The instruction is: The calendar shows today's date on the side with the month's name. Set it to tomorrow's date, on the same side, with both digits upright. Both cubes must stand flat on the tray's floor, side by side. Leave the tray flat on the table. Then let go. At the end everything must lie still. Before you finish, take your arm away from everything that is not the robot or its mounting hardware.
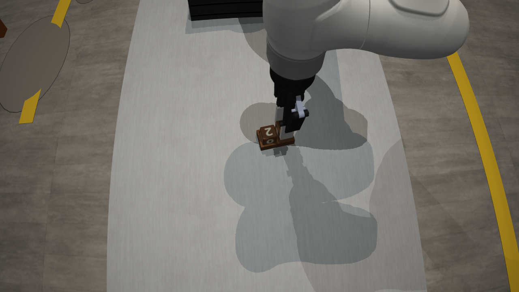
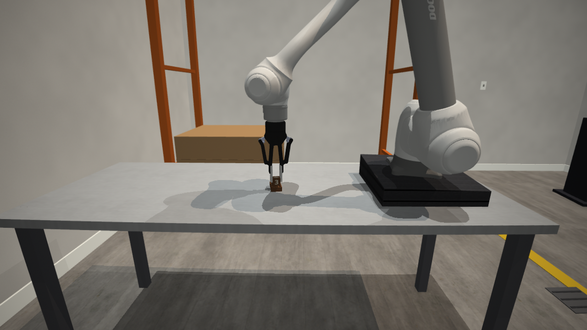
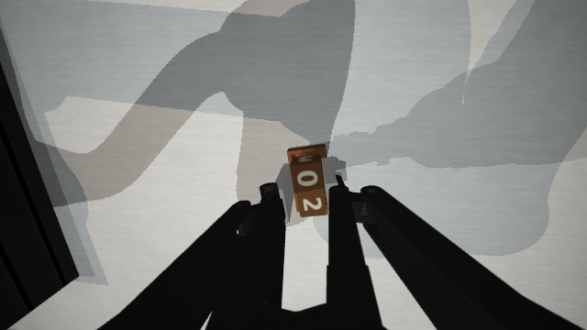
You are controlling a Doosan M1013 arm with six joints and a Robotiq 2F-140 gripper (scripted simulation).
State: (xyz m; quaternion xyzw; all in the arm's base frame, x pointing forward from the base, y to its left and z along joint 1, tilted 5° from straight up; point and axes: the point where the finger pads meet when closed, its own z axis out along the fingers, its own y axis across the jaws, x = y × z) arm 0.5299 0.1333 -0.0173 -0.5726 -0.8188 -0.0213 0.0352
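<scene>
The brown calendar tray is 6 cm below my hand, 2 cm to the right of it and 1 cm ahead of it.
</scene>
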